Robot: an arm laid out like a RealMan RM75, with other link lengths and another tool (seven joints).
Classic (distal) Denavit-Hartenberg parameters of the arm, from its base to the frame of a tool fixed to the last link. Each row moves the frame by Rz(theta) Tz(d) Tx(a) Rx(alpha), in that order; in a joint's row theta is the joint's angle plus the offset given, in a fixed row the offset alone. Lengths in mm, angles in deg.
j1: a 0; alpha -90; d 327.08; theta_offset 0
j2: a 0; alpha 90; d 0; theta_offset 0
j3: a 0; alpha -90; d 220.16; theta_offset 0
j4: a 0; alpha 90; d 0; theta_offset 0
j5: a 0; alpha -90; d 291.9; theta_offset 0
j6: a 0; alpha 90; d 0; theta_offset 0
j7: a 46.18; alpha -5; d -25.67; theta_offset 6.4
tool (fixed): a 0; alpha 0; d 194.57; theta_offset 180
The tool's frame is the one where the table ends.
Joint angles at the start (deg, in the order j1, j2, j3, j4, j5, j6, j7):
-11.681, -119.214, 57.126, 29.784, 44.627, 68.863, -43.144
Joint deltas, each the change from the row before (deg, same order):
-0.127, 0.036, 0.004, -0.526, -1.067, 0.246, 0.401
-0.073, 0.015, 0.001, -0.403, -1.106, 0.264, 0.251
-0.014, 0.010, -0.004, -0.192, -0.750, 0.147, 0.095
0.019, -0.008, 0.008, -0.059, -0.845, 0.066, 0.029
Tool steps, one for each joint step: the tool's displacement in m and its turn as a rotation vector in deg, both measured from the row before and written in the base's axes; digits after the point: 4 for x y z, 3 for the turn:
-0.0010, -0.0006, 0.0012, 0.719, -0.479, 0.176
-0.0009, -0.0007, 0.0018, 0.776, -0.605, 0.157
-0.0007, -0.0004, 0.0016, 0.549, -0.439, 0.127
-0.0007, -0.0002, 0.0022, 0.649, -0.501, 0.161

